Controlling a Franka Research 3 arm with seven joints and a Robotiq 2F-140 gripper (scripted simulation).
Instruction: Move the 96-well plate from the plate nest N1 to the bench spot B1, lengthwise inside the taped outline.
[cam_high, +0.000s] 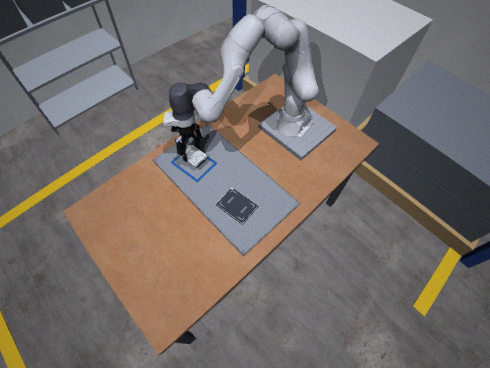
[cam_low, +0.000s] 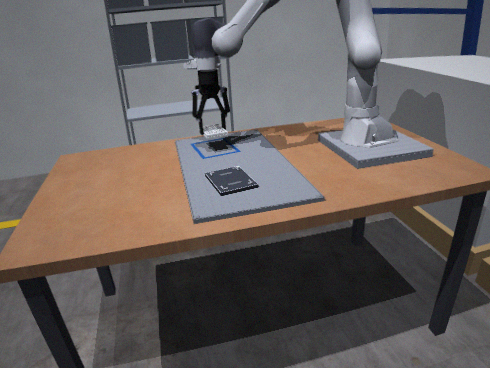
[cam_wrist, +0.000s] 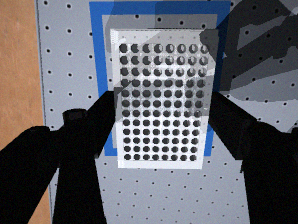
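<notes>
The white 96-well plate is 2 cm below my hand. Also, from my hand: black plate nest: 34 cm to the left, 8 cm below.
</notes>
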